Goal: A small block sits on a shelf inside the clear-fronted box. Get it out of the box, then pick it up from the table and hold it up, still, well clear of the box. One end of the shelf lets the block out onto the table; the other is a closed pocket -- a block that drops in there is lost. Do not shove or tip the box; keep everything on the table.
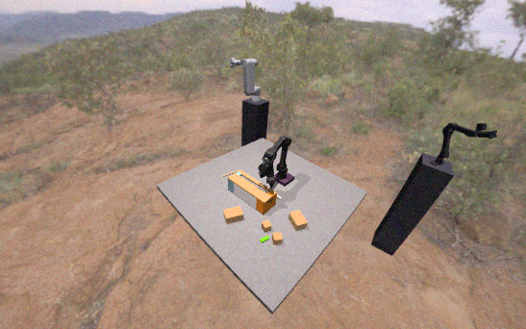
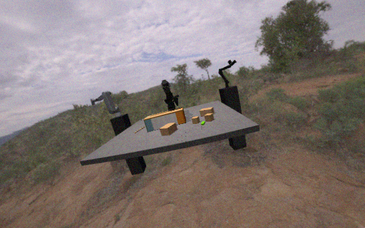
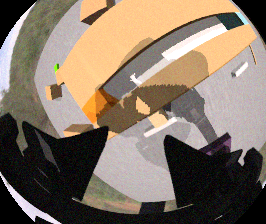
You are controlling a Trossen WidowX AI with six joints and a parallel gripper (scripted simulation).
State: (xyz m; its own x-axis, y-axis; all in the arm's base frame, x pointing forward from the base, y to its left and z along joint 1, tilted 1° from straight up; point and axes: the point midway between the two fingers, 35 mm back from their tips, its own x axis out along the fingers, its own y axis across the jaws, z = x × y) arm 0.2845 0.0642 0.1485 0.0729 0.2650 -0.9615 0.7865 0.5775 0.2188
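Right now my gripper tip is 130 mm above the tan block, 40 mm past it and 10 mm to the right of it. Round my gripper tip: thin stick (460 mm to the right, 150 mm below, 50 mm behind).
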